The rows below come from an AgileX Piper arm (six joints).
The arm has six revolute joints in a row. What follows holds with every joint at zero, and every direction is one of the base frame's. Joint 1 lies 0.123 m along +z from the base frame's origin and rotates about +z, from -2.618 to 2.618 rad. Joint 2 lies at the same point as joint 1 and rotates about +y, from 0 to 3.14 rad. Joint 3 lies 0.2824 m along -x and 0.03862 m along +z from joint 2 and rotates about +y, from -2.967 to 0 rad. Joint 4 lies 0.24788 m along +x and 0.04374 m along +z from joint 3 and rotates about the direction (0.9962, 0, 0.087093), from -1.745 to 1.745 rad. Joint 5 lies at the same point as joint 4 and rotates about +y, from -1.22 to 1.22 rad. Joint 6 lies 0.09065 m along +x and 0.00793 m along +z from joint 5 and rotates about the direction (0.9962, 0, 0.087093), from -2.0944 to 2.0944 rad. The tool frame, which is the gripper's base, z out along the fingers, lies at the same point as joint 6; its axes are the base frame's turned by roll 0, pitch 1.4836 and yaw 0 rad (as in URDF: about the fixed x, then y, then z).
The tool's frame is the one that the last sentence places.
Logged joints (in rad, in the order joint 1, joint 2, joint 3, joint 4, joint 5, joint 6), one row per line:
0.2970 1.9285 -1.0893 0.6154 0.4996 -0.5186
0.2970 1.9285 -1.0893 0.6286 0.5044 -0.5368
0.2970 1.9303 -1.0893 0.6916 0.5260 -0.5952
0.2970 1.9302 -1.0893 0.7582 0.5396 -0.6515
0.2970 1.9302 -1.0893 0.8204 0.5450 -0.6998
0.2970 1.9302 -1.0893 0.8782 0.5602 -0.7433
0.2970 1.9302 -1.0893 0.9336 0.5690 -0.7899
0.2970 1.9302 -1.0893 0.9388 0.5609 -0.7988
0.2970 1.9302 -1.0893 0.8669 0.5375 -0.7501
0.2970 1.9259 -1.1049 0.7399 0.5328 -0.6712
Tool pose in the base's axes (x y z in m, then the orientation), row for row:
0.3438 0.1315 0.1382 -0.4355 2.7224 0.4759
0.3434 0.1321 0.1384 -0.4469 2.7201 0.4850
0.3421 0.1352 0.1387 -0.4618 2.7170 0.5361
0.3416 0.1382 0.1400 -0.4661 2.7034 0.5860
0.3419 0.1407 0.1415 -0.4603 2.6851 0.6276
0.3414 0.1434 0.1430 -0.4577 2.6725 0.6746
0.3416 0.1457 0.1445 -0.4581 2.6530 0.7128
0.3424 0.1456 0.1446 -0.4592 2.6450 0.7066
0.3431 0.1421 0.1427 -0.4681 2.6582 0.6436
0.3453 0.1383 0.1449 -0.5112 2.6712 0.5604
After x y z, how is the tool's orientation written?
As a rotation vector, in radians.
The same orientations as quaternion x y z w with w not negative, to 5 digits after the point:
-0.15336 0.95871 0.16759 0.17106
-0.15733 0.95761 0.17074 0.17050
-0.16219 0.95426 0.18829 0.16621
-0.16381 0.95012 0.20595 0.16742
-0.16219 0.94613 0.22114 0.17212
-0.16134 0.94209 0.23780 0.17289
-0.16188 0.93750 0.25188 0.17734
-0.16266 0.93694 0.25030 0.18178
-0.16587 0.94192 0.22806 0.18238
-0.18104 0.94601 0.19847 0.18138

